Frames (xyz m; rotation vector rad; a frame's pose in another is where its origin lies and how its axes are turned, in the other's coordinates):
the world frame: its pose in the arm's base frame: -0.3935 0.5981 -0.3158 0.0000 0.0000 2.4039
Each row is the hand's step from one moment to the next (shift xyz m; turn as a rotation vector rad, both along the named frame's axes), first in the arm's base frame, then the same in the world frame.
Working: the arm's base frame: its pose in the world frame: -0.6935 0.1779 0.3158 0.0000 0.0000 -2.4039

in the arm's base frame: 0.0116 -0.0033 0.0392 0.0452 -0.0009 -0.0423
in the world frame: -0.0108 -0.0054 0.0392 -0.0341 -0.0297 -0.0423
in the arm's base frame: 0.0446 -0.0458 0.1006 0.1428 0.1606 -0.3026
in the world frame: -0.0638 0.0039 0.1006 0.0023 -0.2149 -0.3026
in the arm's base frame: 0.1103 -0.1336 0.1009 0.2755 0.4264 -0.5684
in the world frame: -0.1715 0.0247 0.1009 0.0829 -0.5008 -0.5684
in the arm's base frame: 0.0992 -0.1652 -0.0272 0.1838 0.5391 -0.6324
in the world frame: -0.1845 0.0555 -0.0272 0.2266 -0.5226 -0.6324
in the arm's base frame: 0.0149 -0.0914 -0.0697 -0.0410 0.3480 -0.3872
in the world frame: -0.0725 0.0576 -0.0697 0.2644 -0.2300 -0.3872
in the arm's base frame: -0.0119 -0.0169 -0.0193 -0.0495 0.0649 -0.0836
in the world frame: -0.0026 0.0205 -0.0193 0.0803 -0.0147 -0.0836
